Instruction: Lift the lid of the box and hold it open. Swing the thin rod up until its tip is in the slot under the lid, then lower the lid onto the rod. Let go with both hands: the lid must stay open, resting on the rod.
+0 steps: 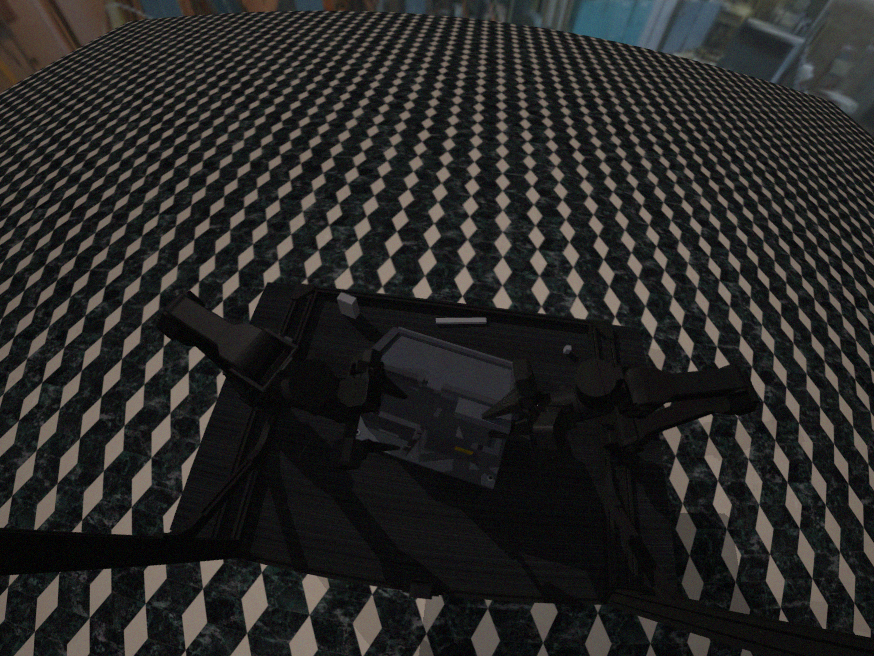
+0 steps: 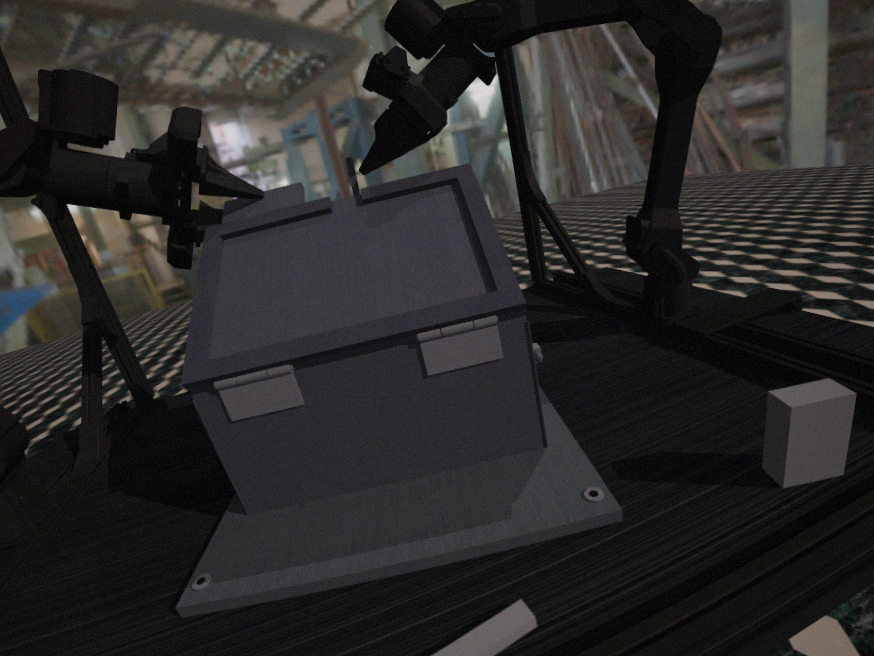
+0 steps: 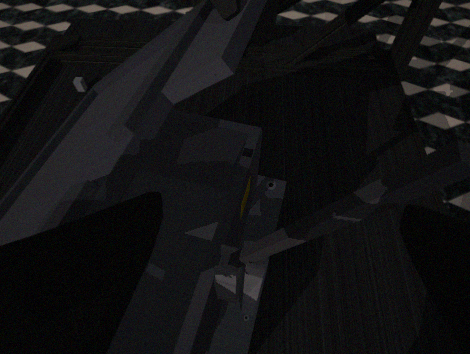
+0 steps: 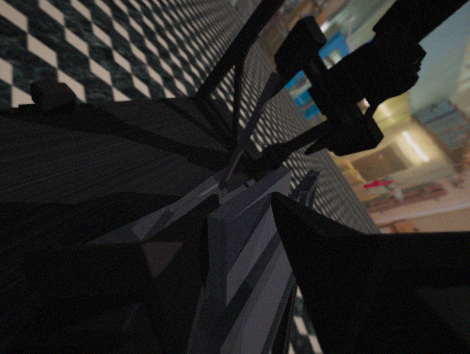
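Seen in the pictures: left gripper, fingertip midpoint: [image 1: 402, 422] [image 2: 365, 170] [image 3: 280, 210] [image 4: 288, 125]; right gripper, fingertip midpoint: [image 1: 485, 425] [image 2: 261, 208] [image 3: 249, 31] [image 4: 244, 199]; left arm's base, origin of the base link: [image 1: 266, 399] [image 2: 669, 311] [image 4: 256, 167]; right arm's base, origin of the base link: [image 1: 614, 443] [image 2: 17, 529].
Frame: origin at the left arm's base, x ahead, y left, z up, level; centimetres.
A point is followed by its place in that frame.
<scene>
The grey box [image 2: 369, 417] {x 47.2, y 14.0, z 7.1 cm} [image 1: 448, 456] {x 48.5, y -7.1, z -0.7 cm} stands on its base plate [image 2: 402, 540] {x 47.6, y 21.8, z -0.7 cm}. Its lid [image 2: 350, 267] {x 44.7, y 7.2, z 20.0 cm} [image 1: 448, 365] {x 45.4, y 7.3, z 19.9 cm} [image 4: 255, 246] {x 54.2, y -4.6, z 27.6 cm} is tilted up on the two hinges. My right gripper [image 2: 242, 195] [image 1: 526, 397] [image 4: 244, 199] {x 52.6, y -7.1, z 27.9 cm} is shut on the lid's front edge and holds it raised. My left gripper [image 2: 372, 163] {x 38.8, y -8.8, z 29.5 cm} [image 1: 359, 384] is open and empty, hanging just above the lid's raised edge. The thin rod [image 2: 353, 177] {x 40.1, y -12.6, z 29.1 cm} stands up behind that edge, close under the left gripper. Whether its tip sits in the slot is hidden by the lid.
The box stands on a dark mat [image 1: 304, 521] {x 17.3, y -27.1, z -1.9 cm} [image 2: 662, 521] {x 28.1, y 29.2, z -1.9 cm} on the checkered table [image 1: 435, 163]. A small white bar [image 2: 493, 628] {x 43.6, y 31.8, z -0.9 cm} [image 1: 461, 320] {x 48.4, y 32.5, z -0.9 cm} lies behind the box, and a small white block [image 1: 347, 303] [image 3: 80, 83] lies at the mat's far left corner. The left arm's column [image 2: 669, 195] {x 0.6, y 1.8, z 17.7 cm} rises beside the box.
</scene>
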